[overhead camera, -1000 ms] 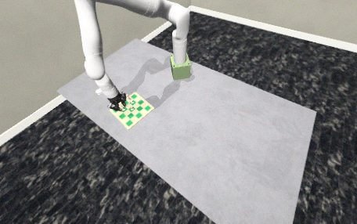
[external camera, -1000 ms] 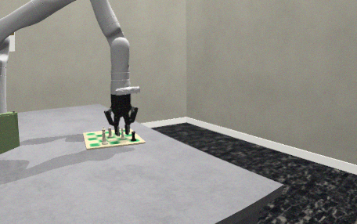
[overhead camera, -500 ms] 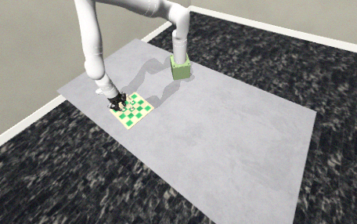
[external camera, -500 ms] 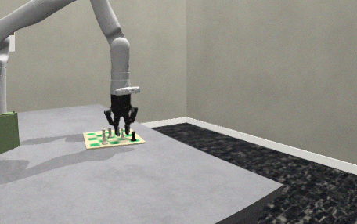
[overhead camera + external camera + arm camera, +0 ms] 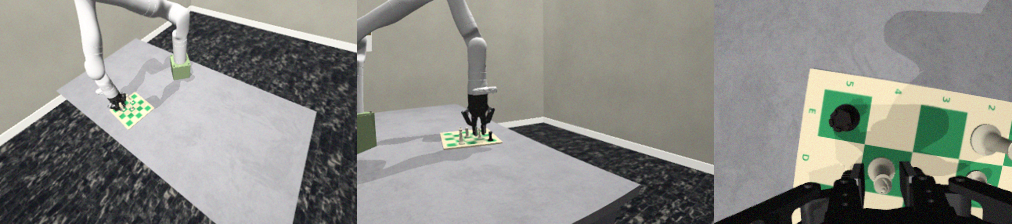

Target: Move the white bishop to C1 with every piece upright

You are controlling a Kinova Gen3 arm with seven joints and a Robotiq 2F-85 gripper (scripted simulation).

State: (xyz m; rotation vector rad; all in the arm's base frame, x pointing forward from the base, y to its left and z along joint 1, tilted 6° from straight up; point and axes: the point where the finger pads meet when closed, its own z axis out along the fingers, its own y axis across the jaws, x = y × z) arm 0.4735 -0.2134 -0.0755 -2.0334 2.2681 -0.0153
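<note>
My hand is 5 cm to the left of the black piece, 2 cm short of it and 2 cm above it. From my hand the other things lie so: crowned white chess piece 9 cm behind, 1 cm to the right.
</note>
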